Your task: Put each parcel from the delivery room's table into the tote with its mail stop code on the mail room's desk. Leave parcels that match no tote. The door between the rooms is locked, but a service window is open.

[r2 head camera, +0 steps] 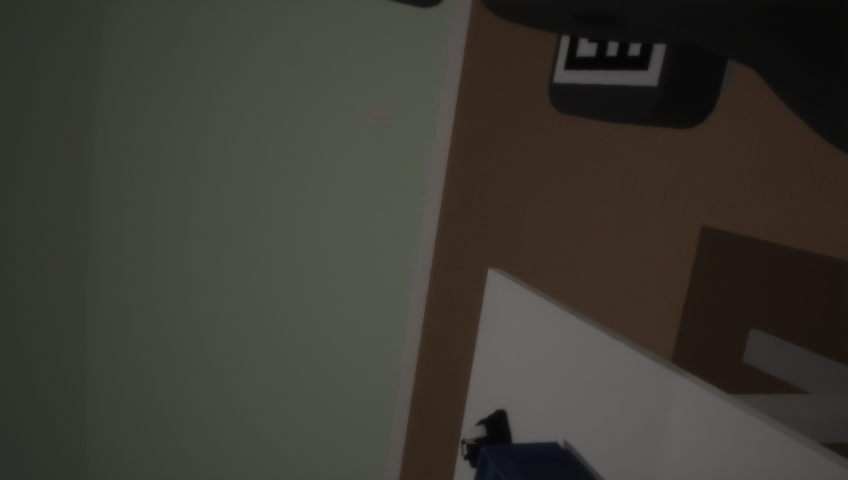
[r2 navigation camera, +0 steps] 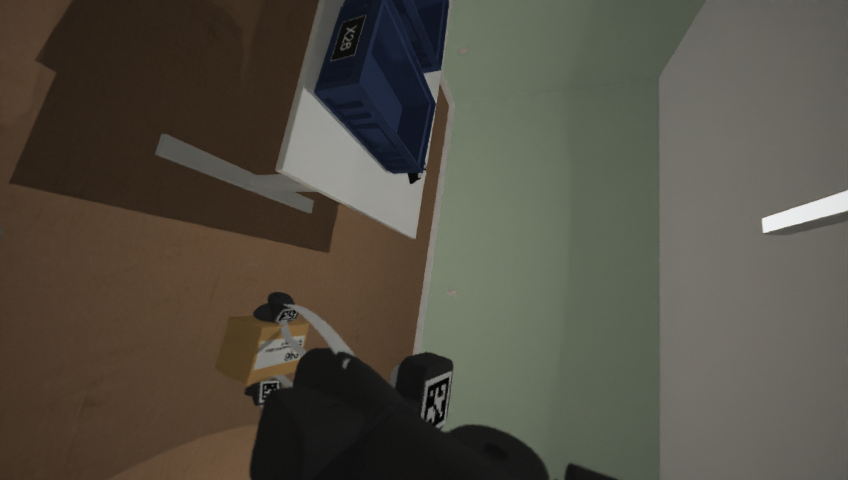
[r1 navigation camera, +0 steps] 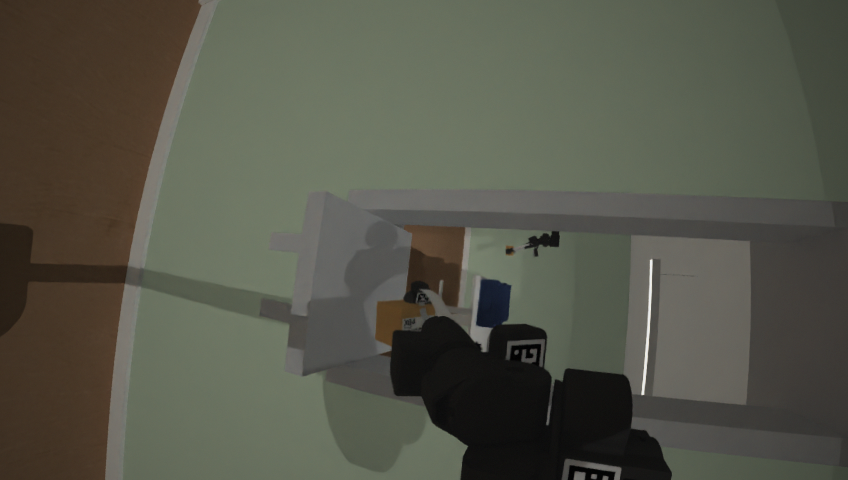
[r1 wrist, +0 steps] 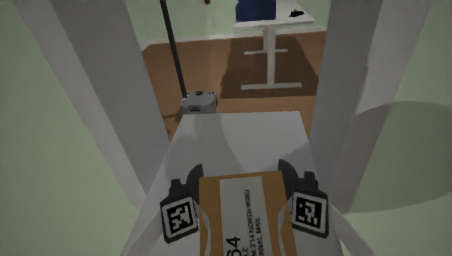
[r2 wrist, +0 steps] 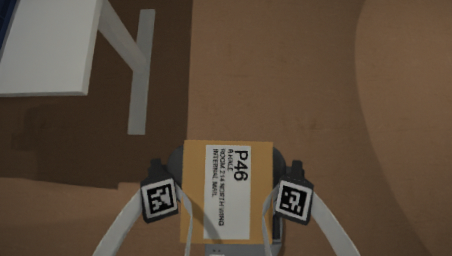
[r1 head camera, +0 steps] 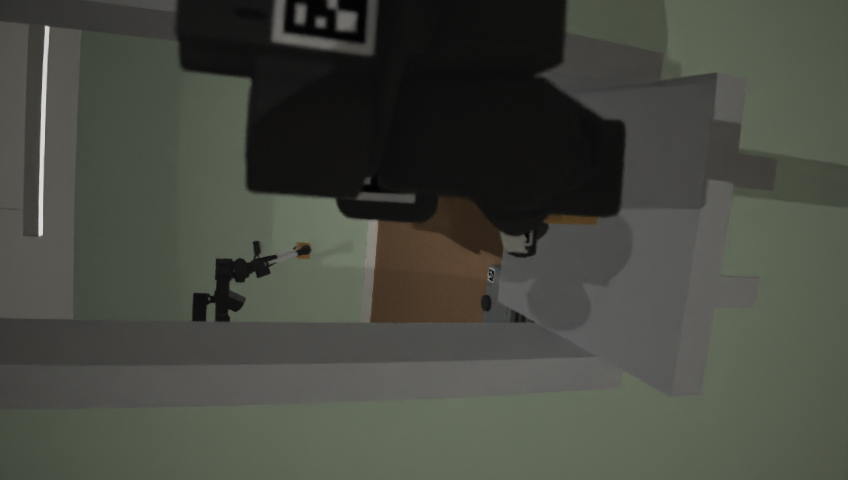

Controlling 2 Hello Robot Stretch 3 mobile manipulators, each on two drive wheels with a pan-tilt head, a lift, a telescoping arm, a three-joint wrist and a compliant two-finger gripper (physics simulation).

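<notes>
The r1 gripper (r1 wrist: 241, 175) is shut on a brown parcel (r1 wrist: 242, 215) (r1 navigation camera: 389, 318) (r1 head camera: 571, 219) over the service window's sill (r1 wrist: 245, 135) (r1 navigation camera: 357, 261). Its label code is partly cut off in the r1 wrist view; a "64"-like ending shows. The r2 gripper (r2 wrist: 228, 165) (r2 navigation camera: 266, 350) is shut on parcel P46 (r2 wrist: 227, 192) (r2 navigation camera: 238, 350) and holds it above the floor, short of the desk (r2 navigation camera: 351, 172) (r2 head camera: 535, 356). A blue tote marked X28 (r2 navigation camera: 357, 107) stands on the desk, with another blue tote (r2 navigation camera: 437, 29) beyond it. The delivery room's table does not show.
The window frame's side posts (r1 wrist: 110, 75) (r1 wrist: 345, 75) rise on both sides of r1's parcel. Through the window, r2's base (r1 wrist: 199, 102) stands beyond the sill, left of the desk. A small black object (r2 navigation camera: 414, 177) (r2 head camera: 493, 431) lies beside the totes.
</notes>
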